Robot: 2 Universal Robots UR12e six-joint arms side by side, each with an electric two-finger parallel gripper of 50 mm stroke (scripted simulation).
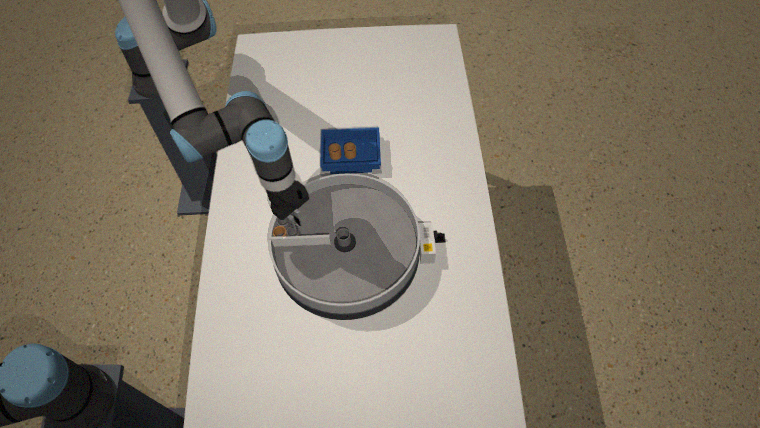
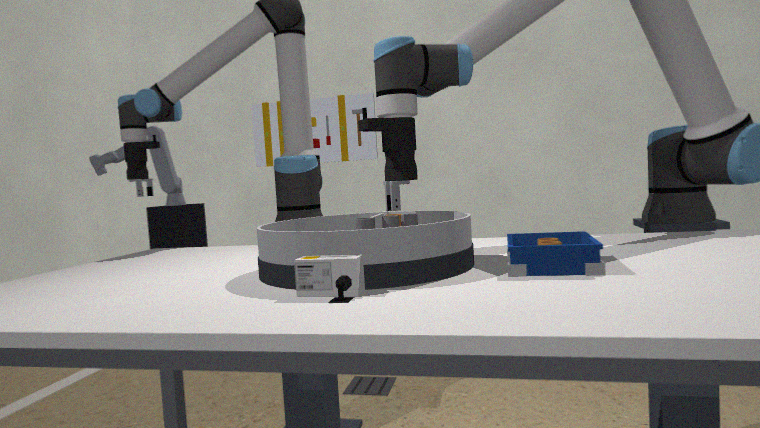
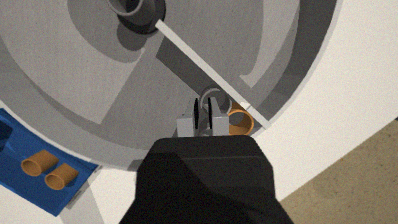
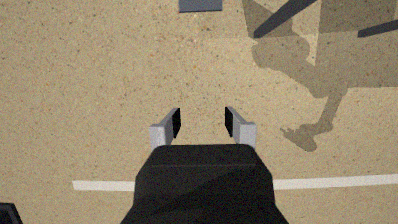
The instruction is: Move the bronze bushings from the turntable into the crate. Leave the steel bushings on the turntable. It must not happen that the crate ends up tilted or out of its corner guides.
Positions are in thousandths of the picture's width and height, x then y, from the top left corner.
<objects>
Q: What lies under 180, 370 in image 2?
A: My right gripper.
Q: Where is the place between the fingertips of my left gripper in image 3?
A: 511, 480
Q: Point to a blue crate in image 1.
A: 484, 328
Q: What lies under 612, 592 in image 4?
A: My right gripper.
</objects>
